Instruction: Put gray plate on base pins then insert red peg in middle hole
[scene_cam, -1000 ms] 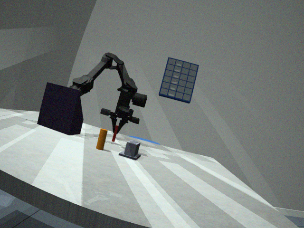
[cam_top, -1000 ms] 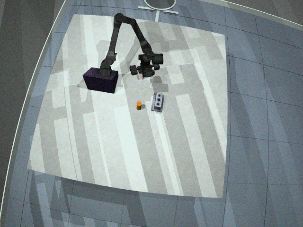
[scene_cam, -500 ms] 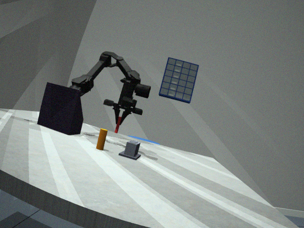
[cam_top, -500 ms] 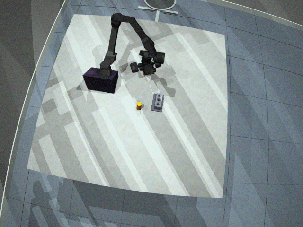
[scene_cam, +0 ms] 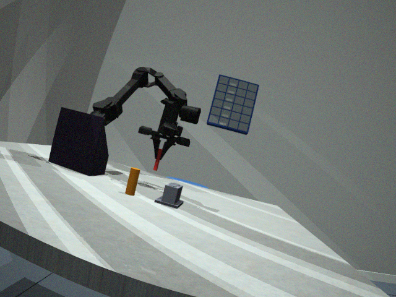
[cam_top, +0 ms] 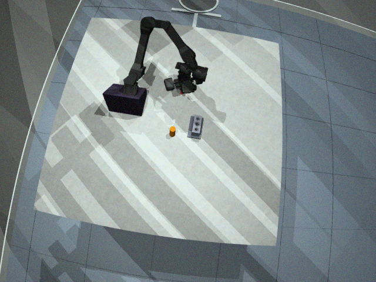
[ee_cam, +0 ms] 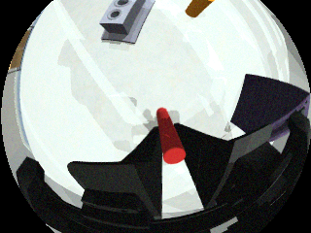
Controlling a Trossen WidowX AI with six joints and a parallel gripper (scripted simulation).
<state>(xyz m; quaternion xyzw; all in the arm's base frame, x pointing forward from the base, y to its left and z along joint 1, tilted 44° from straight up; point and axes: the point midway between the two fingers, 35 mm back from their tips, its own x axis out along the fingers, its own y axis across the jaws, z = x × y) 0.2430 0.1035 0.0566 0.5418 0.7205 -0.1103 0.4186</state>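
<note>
My gripper tip is now 15 cm to the left of the gray plate, 11 cm short of it and 7 cm above it. From my gripper tip the other things lie so: base: 15 cm to the right, 11 cm ahead, 10 cm below; then red peg: right at my gripper tip; then orange cylinder: 21 cm to the right, 7 cm below.
</note>
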